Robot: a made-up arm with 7 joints.
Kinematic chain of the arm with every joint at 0, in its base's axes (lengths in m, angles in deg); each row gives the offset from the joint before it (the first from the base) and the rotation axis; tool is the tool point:
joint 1: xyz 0 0 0.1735 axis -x
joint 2: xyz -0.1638 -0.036 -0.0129 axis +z
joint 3: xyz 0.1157 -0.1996 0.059 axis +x
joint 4: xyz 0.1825 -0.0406 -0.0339 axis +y
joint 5: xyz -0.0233 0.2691 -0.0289 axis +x
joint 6: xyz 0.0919 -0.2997 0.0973 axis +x
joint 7: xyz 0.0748 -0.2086 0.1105 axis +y
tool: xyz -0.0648 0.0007 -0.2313
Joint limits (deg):
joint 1: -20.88..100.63
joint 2: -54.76..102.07
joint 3: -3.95..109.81
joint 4: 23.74..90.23
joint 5: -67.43..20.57
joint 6: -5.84..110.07
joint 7: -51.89..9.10
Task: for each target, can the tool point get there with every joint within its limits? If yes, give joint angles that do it. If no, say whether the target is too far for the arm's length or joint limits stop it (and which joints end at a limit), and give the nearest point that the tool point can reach.
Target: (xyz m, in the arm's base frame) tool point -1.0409 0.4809 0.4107
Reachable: no: joint limits stop it (at a limit: joint 1, joint 2, joint 3, joint 4, joint 5, joint 7) | nearest point -0.4690 0.3389 0.3170 | short by 0.597 m
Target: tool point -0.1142 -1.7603 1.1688
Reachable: no: too far | nearest point -0.1219 -0.8038 0.6280 | short by 1.099 m
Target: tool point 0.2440 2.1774 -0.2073
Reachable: no: too far | nearest point 0.0221 0.8199 0.0301 | short by 1.396 m
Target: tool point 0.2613 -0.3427 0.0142
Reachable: yes | joints 9.89 -9.12 54.59 77.97 -30.43 14.90 -16.41
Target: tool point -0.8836 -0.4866 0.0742
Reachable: no: joint limits stop it (at a limit: joint 2, joint 3, joint 4, joint 5, joint 6) | nearest point -0.4977 -0.4401 0.0837 | short by 0.389 m
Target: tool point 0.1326 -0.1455 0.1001
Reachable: yes | joints 29.37 0.87 37.06 84.38 -33.73 85.60 -27.87
